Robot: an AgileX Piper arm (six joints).
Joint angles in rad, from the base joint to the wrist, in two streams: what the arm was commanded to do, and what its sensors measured. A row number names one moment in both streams.
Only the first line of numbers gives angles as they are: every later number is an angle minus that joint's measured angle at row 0.
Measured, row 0:
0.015 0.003 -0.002 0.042 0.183 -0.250
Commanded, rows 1 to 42:
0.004 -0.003 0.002 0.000 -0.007 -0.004
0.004 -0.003 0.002 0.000 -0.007 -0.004
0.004 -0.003 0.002 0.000 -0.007 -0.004
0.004 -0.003 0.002 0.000 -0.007 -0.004
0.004 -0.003 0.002 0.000 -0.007 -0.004
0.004 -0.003 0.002 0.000 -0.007 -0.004
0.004 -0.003 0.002 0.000 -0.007 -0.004
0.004 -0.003 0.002 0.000 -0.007 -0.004
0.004 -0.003 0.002 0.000 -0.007 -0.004
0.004 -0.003 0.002 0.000 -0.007 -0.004
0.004 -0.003 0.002 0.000 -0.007 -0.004
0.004 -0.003 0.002 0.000 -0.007 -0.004
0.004 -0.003 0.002 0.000 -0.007 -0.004
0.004 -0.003 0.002 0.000 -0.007 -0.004
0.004 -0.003 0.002 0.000 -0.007 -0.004
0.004 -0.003 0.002 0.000 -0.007 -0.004
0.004 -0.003 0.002 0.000 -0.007 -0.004
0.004 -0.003 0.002 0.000 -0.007 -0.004
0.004 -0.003 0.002 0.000 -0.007 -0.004
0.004 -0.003 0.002 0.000 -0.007 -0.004
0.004 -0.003 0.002 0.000 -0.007 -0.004
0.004 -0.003 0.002 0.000 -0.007 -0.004
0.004 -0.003 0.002 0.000 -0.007 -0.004
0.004 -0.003 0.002 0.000 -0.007 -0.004
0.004 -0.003 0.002 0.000 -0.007 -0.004
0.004 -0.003 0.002 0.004 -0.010 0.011
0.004 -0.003 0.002 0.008 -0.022 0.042
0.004 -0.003 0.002 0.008 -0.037 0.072
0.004 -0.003 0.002 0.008 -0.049 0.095
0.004 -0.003 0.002 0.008 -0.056 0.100
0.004 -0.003 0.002 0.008 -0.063 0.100
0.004 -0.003 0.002 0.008 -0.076 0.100
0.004 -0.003 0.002 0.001 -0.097 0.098
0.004 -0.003 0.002 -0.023 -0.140 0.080
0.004 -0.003 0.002 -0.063 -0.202 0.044
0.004 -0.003 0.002 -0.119 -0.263 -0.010
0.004 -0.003 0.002 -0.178 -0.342 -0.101
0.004 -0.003 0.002 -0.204 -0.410 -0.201
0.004 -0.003 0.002 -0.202 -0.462 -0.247
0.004 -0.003 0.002 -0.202 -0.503 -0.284
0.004 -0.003 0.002 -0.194 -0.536 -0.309
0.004 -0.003 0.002 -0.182 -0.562 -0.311
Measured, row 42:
0.000 0.000 0.000 -0.164 -0.392 -0.186
